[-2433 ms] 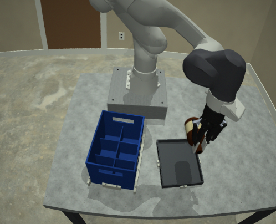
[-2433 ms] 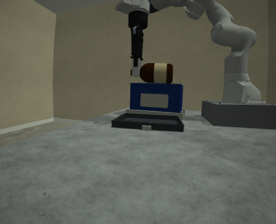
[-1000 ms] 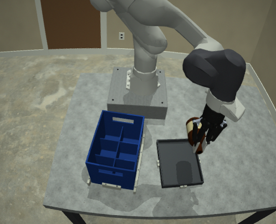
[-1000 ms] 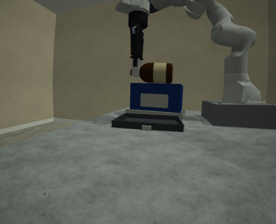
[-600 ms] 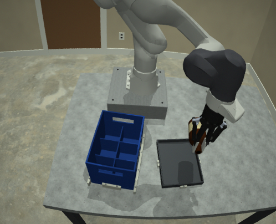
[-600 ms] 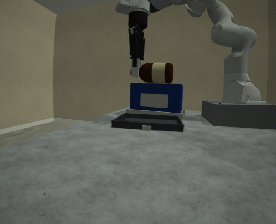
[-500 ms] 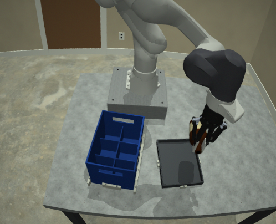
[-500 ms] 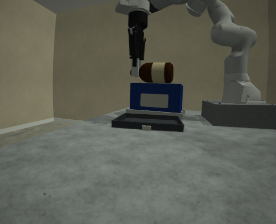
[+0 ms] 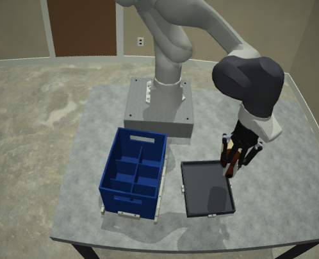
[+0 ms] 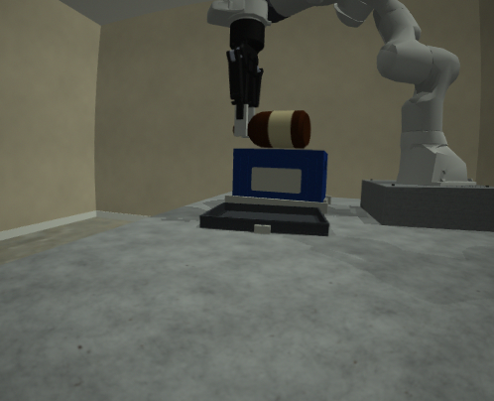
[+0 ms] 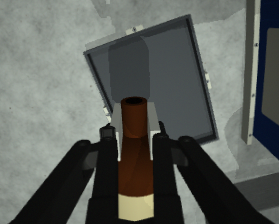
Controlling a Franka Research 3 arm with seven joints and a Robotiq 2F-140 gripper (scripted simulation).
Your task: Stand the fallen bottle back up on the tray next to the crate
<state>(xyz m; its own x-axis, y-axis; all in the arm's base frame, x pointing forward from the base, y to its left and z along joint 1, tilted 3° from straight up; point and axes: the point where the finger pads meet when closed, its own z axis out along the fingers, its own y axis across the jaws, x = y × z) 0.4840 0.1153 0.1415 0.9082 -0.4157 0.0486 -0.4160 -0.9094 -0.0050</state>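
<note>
Now: the brown bottle 50 mm behind my hand, 20 mm to the left of it and 20 mm below it. Round my hand: blue crate 110 mm behind, 300 mm to the right, 130 mm below; then dark grey tray 60 mm behind, 20 mm to the right, 210 mm below.
</note>
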